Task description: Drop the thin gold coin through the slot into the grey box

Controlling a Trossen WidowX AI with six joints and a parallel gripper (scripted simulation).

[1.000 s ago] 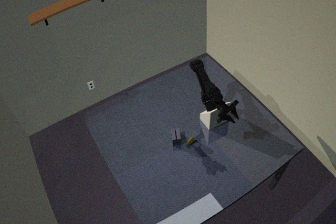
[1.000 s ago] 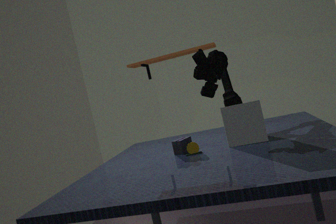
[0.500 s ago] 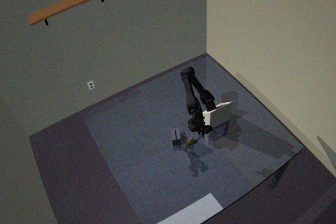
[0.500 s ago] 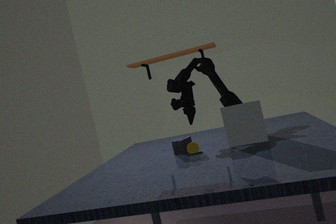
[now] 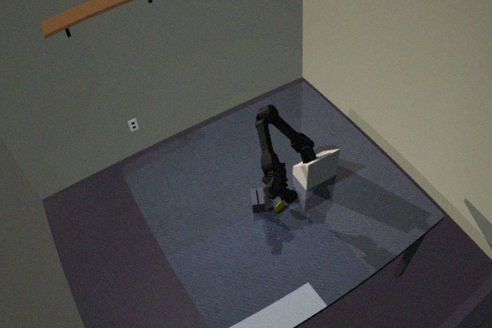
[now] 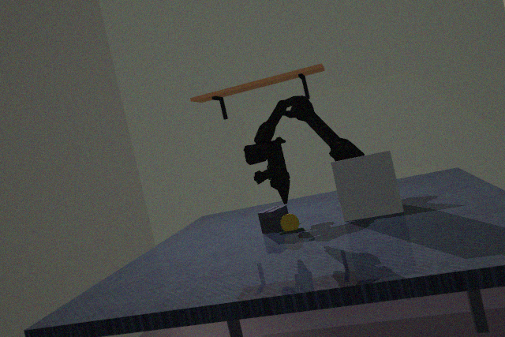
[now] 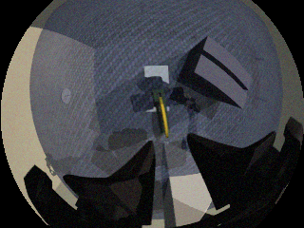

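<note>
Now: gripper tip 70 mm above the gold coin.
</note>
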